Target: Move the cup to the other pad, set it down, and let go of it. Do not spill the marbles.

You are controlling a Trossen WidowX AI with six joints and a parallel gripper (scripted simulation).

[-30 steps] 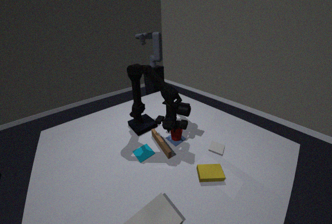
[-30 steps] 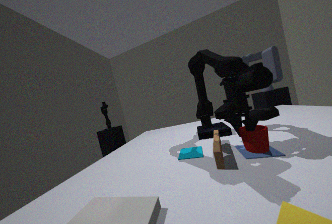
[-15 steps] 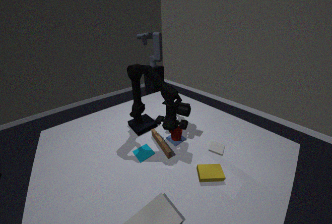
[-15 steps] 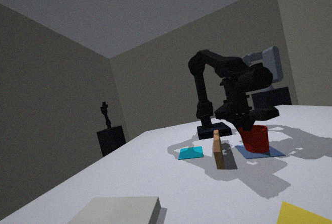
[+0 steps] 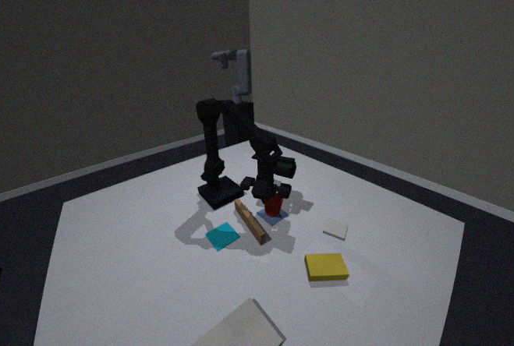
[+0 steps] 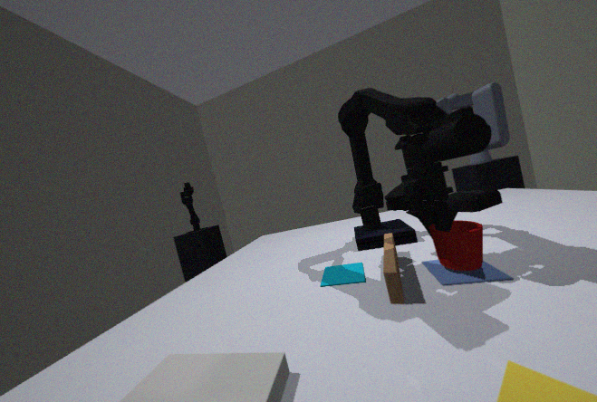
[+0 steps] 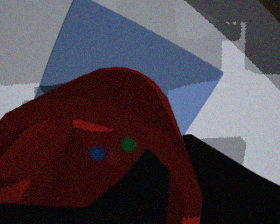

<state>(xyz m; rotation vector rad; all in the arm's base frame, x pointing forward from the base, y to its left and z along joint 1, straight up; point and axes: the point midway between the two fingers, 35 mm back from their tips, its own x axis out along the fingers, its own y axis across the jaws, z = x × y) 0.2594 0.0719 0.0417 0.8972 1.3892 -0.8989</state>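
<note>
My gripper tip is 3 cm short of the blue marble, 3 cm to the right of it and 2 cm above it. The rest, counted from my gripper tip: dark red cup (3 cm ahead, 1 cm to the left); then light blue pad (3 cm ahead, 1 cm to the left, 5 cm below); then wooden bar (10 cm to the right, 3 cm below).
</note>
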